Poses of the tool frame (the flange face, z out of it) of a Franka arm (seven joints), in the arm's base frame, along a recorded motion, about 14 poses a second.
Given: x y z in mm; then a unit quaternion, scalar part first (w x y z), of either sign.
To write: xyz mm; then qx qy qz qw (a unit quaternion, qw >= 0). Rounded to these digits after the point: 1 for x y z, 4 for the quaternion.
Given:
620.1, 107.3, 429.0, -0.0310, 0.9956, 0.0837, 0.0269
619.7, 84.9, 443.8, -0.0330, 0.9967, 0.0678, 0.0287
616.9, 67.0, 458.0, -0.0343, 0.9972, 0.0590, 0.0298
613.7, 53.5, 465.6, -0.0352, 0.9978, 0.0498, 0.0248
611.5, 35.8, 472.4, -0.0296, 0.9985, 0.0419, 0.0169
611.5, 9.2, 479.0, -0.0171, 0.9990, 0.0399, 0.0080
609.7, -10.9, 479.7, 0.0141, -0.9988, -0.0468, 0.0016
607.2, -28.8, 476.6, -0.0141, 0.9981, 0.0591, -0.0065
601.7, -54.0, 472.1, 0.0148, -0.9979, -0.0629, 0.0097
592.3, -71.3, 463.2, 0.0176, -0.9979, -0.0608, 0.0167
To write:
620.1, 107.3, 429.0, -0.9956, -0.0837, -0.0269, 0.0310
619.7, 84.9, 443.8, -0.9967, -0.0678, -0.0287, 0.0330
616.9, 67.0, 458.0, -0.9972, -0.0590, -0.0298, 0.0343
613.7, 53.5, 465.6, -0.9978, -0.0498, -0.0248, 0.0352
611.5, 35.8, 472.4, -0.9985, -0.0419, -0.0169, 0.0296
611.5, 9.2, 479.0, -0.9990, -0.0399, -0.0080, 0.0171
609.7, -10.9, 479.7, -0.9988, -0.0468, 0.0016, 0.0141
607.2, -28.8, 476.6, -0.9981, -0.0591, 0.0065, 0.0141
601.7, -54.0, 472.1, -0.9979, -0.0629, 0.0097, 0.0148
592.3, -71.3, 463.2, -0.9979, -0.0608, 0.0167, 0.0176

